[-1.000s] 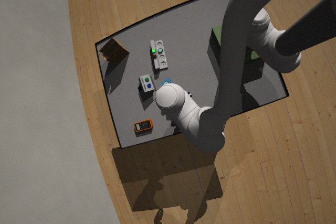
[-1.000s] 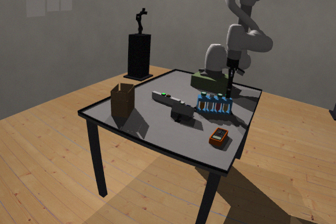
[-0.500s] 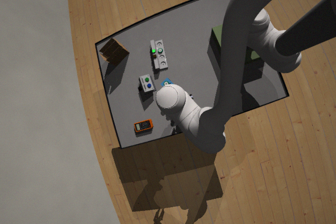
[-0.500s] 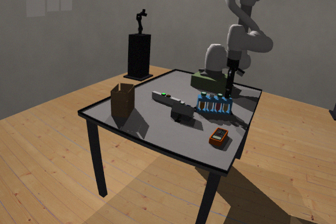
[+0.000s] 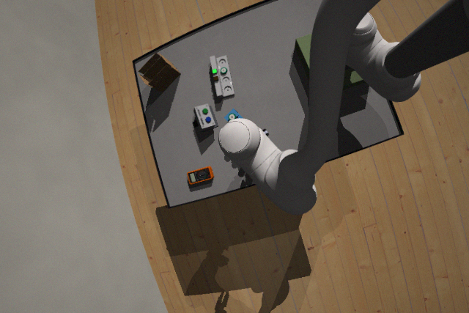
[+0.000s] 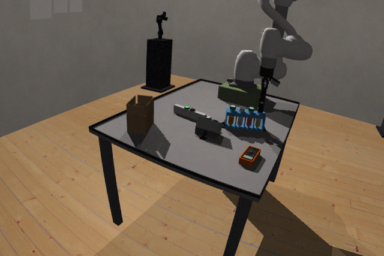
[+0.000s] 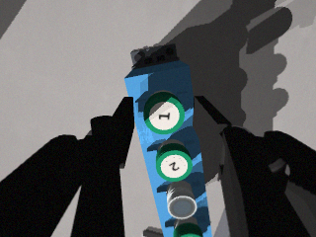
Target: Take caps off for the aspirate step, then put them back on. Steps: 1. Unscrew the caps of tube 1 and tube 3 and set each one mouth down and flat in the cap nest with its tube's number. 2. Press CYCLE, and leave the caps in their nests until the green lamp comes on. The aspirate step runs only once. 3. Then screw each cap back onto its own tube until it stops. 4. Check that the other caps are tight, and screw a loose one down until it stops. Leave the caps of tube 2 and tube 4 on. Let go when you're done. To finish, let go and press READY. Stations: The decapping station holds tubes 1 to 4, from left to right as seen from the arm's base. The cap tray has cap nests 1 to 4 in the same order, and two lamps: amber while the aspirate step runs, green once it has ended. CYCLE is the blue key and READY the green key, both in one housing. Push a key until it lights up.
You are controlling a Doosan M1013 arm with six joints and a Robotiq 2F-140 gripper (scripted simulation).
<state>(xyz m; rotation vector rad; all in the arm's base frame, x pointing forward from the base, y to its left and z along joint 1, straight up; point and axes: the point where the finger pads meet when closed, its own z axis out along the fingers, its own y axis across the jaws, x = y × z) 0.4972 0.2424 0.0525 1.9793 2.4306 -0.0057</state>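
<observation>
My gripper is now 3 cm above the cap 1. Also, from my hand: cap 2 (2 cm ahead, 5 cm to the right, 3 cm below); key housing (20 cm ahead, 22 cm to the right, 9 cm below); blue key (18 cm ahead, 19 cm to the right, 8 cm below).
</observation>
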